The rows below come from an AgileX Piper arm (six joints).
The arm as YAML. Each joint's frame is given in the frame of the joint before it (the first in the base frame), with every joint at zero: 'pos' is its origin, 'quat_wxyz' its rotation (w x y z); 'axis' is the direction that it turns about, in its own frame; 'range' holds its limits. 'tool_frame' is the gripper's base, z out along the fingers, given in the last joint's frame.
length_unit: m
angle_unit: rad
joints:
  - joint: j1
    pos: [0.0, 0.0, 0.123]
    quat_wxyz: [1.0, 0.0, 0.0, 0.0]
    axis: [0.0, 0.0, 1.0]
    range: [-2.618, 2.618]
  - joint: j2
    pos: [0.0, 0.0, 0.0]
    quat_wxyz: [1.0, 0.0, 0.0, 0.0]
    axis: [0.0, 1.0, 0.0]
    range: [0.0, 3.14]
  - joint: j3
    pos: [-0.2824, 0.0, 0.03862]
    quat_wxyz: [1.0, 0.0, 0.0, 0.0]
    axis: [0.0, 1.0, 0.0]
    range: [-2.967, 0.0]
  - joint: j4
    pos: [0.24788, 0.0, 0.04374]
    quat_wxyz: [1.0, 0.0, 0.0, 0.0]
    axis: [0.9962, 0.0, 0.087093]
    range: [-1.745, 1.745]
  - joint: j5
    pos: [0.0, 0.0, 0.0]
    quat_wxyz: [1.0, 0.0, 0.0, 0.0]
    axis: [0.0, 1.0, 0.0]
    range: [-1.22, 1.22]
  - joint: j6
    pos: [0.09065, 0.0, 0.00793]
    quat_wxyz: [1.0, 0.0, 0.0, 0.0]
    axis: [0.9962, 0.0, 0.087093]
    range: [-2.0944, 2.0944]
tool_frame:
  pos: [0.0, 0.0, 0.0]
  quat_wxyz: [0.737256, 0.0, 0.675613, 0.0]
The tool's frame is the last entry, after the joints.
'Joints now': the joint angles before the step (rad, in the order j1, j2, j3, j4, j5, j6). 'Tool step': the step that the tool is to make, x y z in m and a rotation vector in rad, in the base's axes. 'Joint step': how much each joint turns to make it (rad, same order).
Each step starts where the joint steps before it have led.
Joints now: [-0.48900 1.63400 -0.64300 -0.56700 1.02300 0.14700]
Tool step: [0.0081 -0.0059 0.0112 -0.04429 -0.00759 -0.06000]
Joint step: [0.00001 -0.00002 -0.05801 0.00102 0.06103 0.04499]
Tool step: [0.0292 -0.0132 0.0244 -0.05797 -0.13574 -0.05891]
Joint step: [0.00003 0.00079 -0.14293 0.03404 0.01314 0.03494]
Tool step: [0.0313 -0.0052 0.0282 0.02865 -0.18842 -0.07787]
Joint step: [-0.00004 0.00036 -0.15619 0.13994 0.00084 -0.00493]
